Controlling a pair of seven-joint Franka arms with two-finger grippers.
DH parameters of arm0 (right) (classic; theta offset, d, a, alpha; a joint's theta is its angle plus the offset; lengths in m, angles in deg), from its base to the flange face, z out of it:
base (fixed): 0 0 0 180
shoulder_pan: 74.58 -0.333 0 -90
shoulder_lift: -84.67 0 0 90
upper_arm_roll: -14.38 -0.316 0.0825 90
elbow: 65.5 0 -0.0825 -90
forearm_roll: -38.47 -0.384 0 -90
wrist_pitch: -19.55 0 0.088 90
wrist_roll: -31.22 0.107 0 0
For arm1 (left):
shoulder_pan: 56.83 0.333 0 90
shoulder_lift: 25.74 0 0 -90
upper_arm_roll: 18.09 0.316 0.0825 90
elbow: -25.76 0 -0.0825 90
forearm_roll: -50.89 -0.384 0 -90
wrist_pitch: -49.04 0 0.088 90
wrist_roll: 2.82 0.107 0 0
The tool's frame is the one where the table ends.
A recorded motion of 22 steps. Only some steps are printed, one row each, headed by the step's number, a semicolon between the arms.
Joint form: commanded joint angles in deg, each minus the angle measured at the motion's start. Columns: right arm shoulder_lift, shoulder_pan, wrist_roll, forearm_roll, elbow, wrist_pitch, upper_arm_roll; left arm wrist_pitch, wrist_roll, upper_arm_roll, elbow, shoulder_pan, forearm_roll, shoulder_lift.
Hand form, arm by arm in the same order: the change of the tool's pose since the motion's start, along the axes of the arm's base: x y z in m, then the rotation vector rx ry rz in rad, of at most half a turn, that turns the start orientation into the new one. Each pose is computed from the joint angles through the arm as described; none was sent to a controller.
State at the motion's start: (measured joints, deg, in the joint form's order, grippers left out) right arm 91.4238 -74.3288 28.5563 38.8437 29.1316 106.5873 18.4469; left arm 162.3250 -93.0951 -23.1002 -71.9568 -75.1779 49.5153 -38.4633
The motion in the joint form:
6: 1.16 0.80 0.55 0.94 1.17 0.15 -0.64; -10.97 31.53 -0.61 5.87 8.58 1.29 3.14
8: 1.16 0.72 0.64 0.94 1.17 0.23 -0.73; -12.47 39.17 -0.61 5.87 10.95 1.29 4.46
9: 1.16 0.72 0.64 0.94 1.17 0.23 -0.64; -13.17 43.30 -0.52 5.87 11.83 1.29 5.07
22: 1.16 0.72 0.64 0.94 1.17 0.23 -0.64; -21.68 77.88 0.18 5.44 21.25 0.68 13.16
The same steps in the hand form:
6: -0.0065 -0.0027 0.0010 -0.0168 -0.0013 -0.0129; 0.0130 0.0861 0.0662 0.0107 0.0281 -0.4038
8: -0.0062 -0.0011 0.0012 -0.0171 -0.0027 -0.0115; 0.0118 0.1120 0.0779 0.0163 0.0289 -0.4961
9: -0.0063 -0.0020 0.0011 -0.0169 -0.0027 -0.0131; 0.0104 0.1225 0.0832 0.0193 0.0294 -0.5513
22: -0.0063 -0.0020 0.0011 -0.0169 -0.0027 -0.0131; -0.0283 0.2280 0.1481 0.0493 0.0449 -0.9790

